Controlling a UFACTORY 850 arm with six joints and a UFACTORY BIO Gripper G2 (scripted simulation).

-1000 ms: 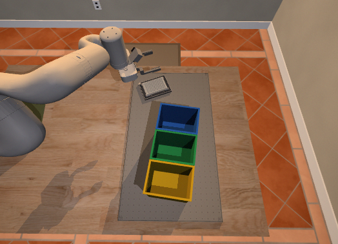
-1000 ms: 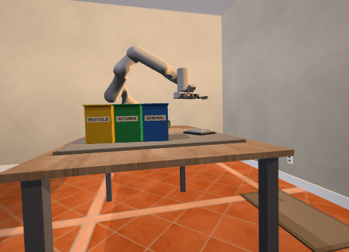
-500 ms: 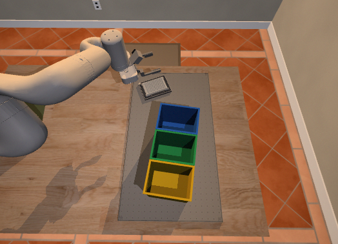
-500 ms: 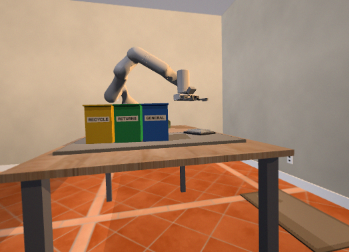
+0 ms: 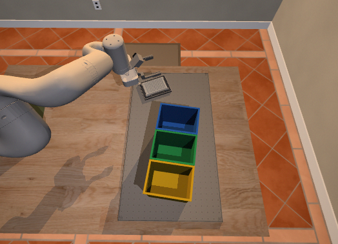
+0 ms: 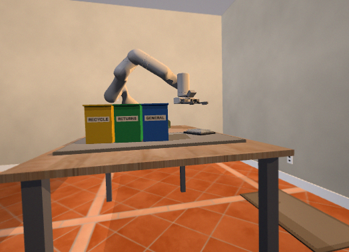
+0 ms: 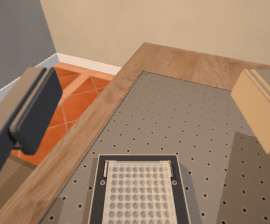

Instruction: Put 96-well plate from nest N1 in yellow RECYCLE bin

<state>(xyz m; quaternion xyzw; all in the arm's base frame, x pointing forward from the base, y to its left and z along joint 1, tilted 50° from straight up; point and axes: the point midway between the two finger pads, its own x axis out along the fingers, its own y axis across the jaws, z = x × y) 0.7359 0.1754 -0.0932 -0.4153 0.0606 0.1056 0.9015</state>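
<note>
My hand is 17 cm above the clear 96-well plate. Also, from my hand: blue general bin: 30 cm to the right, 10 cm below, 8 cm ahead; then grey perforated mat: 30 cm to the right, 20 cm below, 5 cm ahead; then dark plate nest N1: 18 cm below.
</note>
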